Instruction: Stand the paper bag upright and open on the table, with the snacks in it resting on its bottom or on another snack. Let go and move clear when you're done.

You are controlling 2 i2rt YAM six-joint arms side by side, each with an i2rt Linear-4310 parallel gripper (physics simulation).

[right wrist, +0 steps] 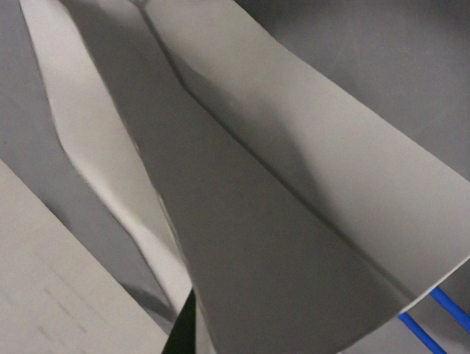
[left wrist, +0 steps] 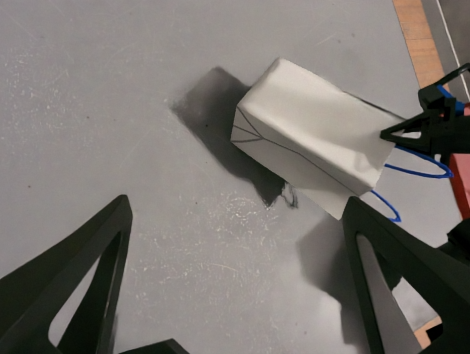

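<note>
The white paper bag (left wrist: 310, 120) (right wrist: 250, 215) lies on its side, slanted, in the left wrist view, its creased bottom toward the upper left and its mouth end with blue handles (left wrist: 420, 175) (right wrist: 422, 334) toward the lower right. My right gripper (left wrist: 380, 135) (right wrist: 211, 291) is shut on the bag's wall near the mouth; in the right wrist view the wall hides most of its fingers. My left gripper (left wrist: 239, 205) is open and empty, its right fingertip near the bag's lower corner in the picture. No snacks show; the bag's inside is hidden.
The grey table (left wrist: 150, 165) lies under the bag, with dark shadows beside it. A wooden strip (left wrist: 416, 35) runs along the upper right in the left wrist view. Red objects (left wrist: 461, 182) show at the right edge, by the right arm.
</note>
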